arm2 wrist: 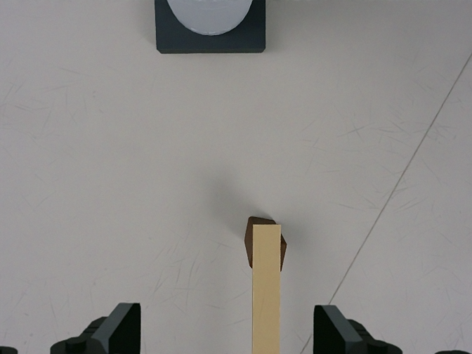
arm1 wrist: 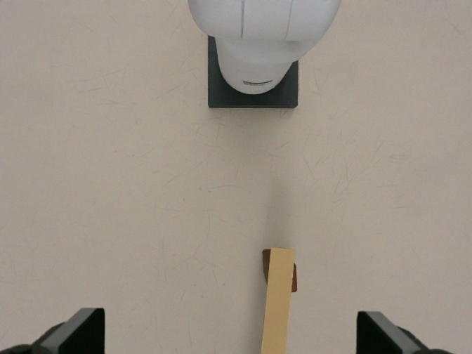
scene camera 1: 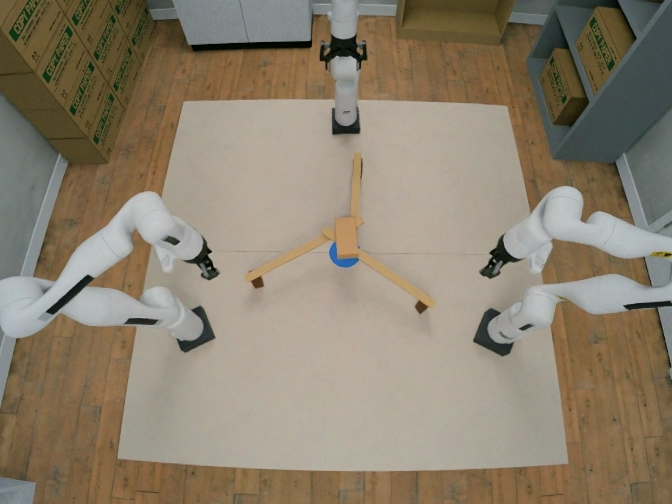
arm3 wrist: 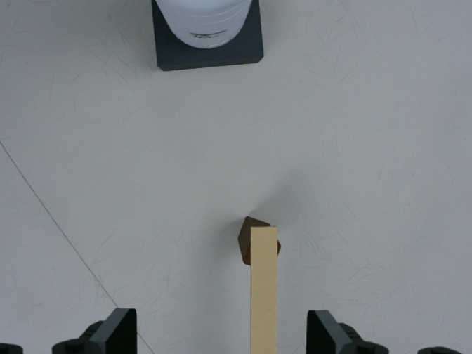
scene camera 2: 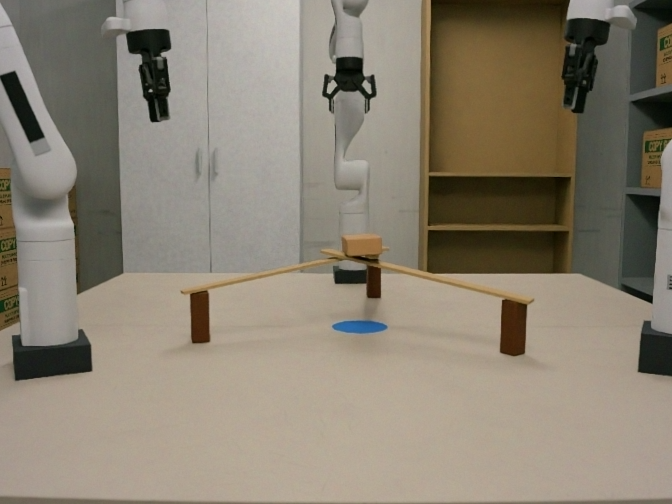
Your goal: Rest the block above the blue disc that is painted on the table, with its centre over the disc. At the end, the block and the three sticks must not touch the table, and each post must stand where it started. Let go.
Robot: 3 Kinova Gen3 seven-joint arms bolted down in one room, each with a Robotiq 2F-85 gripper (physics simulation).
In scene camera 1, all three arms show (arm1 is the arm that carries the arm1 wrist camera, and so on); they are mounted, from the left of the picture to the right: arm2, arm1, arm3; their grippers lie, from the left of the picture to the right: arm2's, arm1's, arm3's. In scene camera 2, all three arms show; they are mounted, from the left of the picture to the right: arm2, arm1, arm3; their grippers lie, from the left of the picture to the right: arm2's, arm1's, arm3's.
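The orange-brown block (scene camera 1: pixel 346 237) (scene camera 2: pixel 362 245) rests on the crossed inner ends of the three sticks, above the table. The blue disc (scene camera 1: pixel 339 260) (scene camera 2: pixel 359 326) is partly hidden beneath it in scene camera 1. The left stick (arm2 wrist: pixel 266 290) (scene camera 1: pixel 287 258) (scene camera 2: pixel 260 275), right stick (arm3 wrist: pixel 264 290) (scene camera 1: pixel 398 275) (scene camera 2: pixel 445 278) and back stick (arm1 wrist: pixel 279 300) (scene camera 1: pixel 356 187) have outer ends on upright brown posts: left (scene camera 1: pixel 257 282) (scene camera 2: pixel 200 320), right (scene camera 1: pixel 421 307) (scene camera 2: pixel 513 328), back (scene camera 2: pixel 373 282). Arm1's gripper (arm1 wrist: pixel 231 332) (scene camera 1: pixel 343 64) (scene camera 2: pixel 349 108), arm2's gripper (arm2 wrist: pixel 227 327) and arm3's gripper (arm3 wrist: pixel 222 330) are open, empty and away from the block.
Arm1's dark base (scene camera 1: pixel 346 130) stands behind the back post. Arm2's base (scene camera 1: pixel 208 337) and arm3's base (scene camera 1: pixel 480 340) stand at the left and right of the table (scene camera 1: pixel 336 390). Cardboard boxes (scene camera 1: pixel 81 70), a cabinet (scene camera 2: pixel 162 162) and shelves stand around the table.
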